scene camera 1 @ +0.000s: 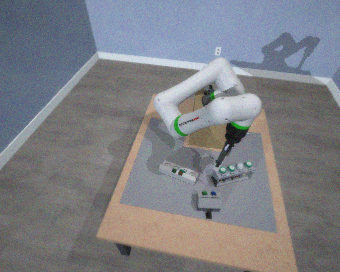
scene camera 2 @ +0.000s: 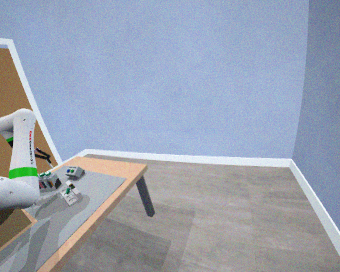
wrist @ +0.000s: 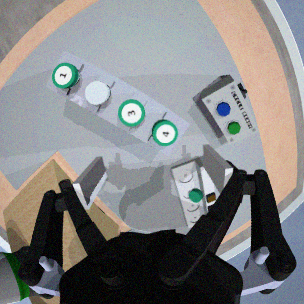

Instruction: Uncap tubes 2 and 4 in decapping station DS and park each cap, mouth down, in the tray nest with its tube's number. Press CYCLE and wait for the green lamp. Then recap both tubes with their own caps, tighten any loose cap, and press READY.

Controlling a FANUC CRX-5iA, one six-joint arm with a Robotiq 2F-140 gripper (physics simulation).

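Frame: origin at the arm's base, x ahead, y left, z up, level; centimetres.
Where they show: gripper, between the fingertips: (scene camera 2: 42, 173) (wrist: 152, 161).
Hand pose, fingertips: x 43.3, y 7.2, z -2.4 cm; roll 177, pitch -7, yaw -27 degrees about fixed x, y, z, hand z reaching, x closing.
Note:
After its pixels a point has its place.
The decapping station (scene camera 1: 234, 177) {y 17.8, x 43.2, z -15.8 cm} (wrist: 127, 89) {y 16.1, x 45.9, z -6.9 cm} holds a row of tubes. In the wrist view, green-ringed caps numbered 1 (wrist: 64, 75) {y 22.7, x 40.7, z -4.3 cm}, 3 (wrist: 131, 113) {y 13.2, x 44.5, z -4.3 cm} and 4 (wrist: 165, 133) {y 8.5, x 46.6, z -4.3 cm} sit on their tubes. Between caps 1 and 3, tube 2 (wrist: 97, 93) {y 17.9, x 42.6, z -4.5 cm} shows a plain white round top without a green cap. A green cap (wrist: 195, 195) {y -11.8, x 44.7, z -13.3 cm} lies in a nest of the tray (scene camera 1: 190, 176) {y -7.8, x 48.6, z -11.8 cm} (wrist: 180, 186) {y -8.4, x 42.8, z -15.3 cm}; its nest number is unreadable. My gripper (scene camera 1: 218, 164) {y 7.2, x 43.3, z -2.4 cm} (wrist: 152, 161) {y 7.2, x 43.3, z -2.4 cm} is open and empty, above the mat beside the station's tube 4 end.
The button box (scene camera 1: 209, 202) {y 2.3, x 63.3, z -9.8 cm} (scene camera 2: 75, 172) {y -3.3, x 58.8, z -10.8 cm} (wrist: 214, 95) {y 7.2, x 57.9, z -10.3 cm} has a blue button (wrist: 223, 108) {y 4.6, x 58.0, z -9.4 cm} and a green button (wrist: 234, 127) {y 0.1, x 58.5, z -9.4 cm}. A brownish square (wrist: 211, 197) {y -13.2, x 47.7, z -11.1 cm} shows beside the tray, partly near my right finger. A wooden block (wrist: 37, 192) {y 12.4, x 14.0, z -12.8 cm} stands on the opposite side.

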